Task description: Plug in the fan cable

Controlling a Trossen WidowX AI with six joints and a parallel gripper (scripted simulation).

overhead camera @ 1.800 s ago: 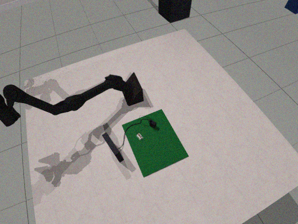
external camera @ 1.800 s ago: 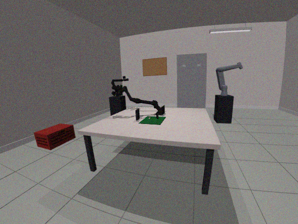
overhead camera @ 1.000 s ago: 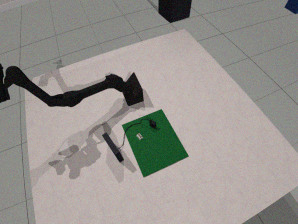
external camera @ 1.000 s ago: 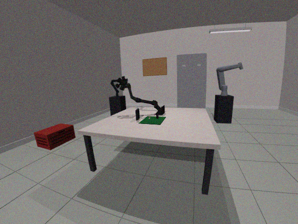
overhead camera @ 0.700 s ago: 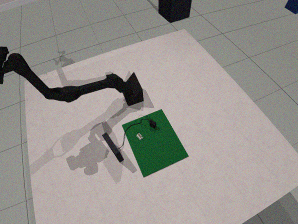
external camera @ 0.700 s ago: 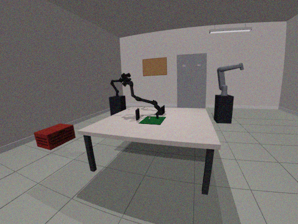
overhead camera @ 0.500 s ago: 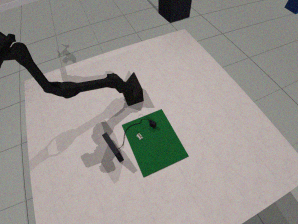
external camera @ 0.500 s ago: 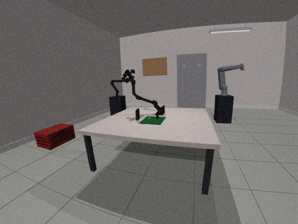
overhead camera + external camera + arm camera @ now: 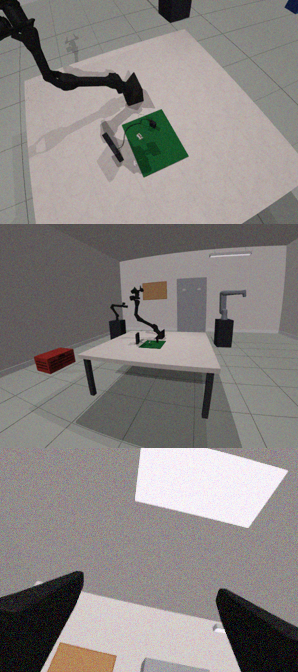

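Now: the black plug 72 cm below my gripper tip, 40 cm ahead of it and 35 cm to the left of it. From my gripper tip the other things lie so: black fan 68 cm below, 44 cm ahead, 12 cm to the left; then white fan header 74 cm below, 42 cm ahead, 26 cm to the left; then green board 75 cm below, 48 cm ahead, 31 cm to the left.
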